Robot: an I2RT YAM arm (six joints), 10 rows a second.
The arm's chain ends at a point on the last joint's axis. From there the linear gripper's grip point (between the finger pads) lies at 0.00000 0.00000 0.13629 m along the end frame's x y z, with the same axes.
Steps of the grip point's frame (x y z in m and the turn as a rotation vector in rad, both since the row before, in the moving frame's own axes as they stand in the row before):
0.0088 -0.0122 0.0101 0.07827 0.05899 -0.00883
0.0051 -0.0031 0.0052 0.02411 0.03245 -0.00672
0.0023 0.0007 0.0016 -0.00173 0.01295 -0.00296
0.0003 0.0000 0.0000 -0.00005 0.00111 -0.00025
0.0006 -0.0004 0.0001 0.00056 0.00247 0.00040
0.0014 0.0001 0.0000 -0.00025 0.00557 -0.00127
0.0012 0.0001 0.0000 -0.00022 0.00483 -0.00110
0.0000 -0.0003 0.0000 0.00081 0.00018 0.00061
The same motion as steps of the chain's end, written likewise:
0.0008 -0.0015 0.0108 0.07827 0.05899 -0.00883
0.0007 0.0002 0.0053 0.02411 0.03245 -0.00672
0.0005 0.0005 0.0016 -0.00173 0.01295 -0.00296
0.0001 0.0000 0.0000 -0.00005 0.00111 -0.00025
0.0003 -0.0003 0.0001 0.00056 0.00247 0.00040
0.0006 0.0001 0.0000 -0.00025 0.00557 -0.00127
0.0005 0.0001 0.0000 -0.00022 0.00483 -0.00110
0.0000 -0.0002 0.0000 0.00081 0.00018 0.00061

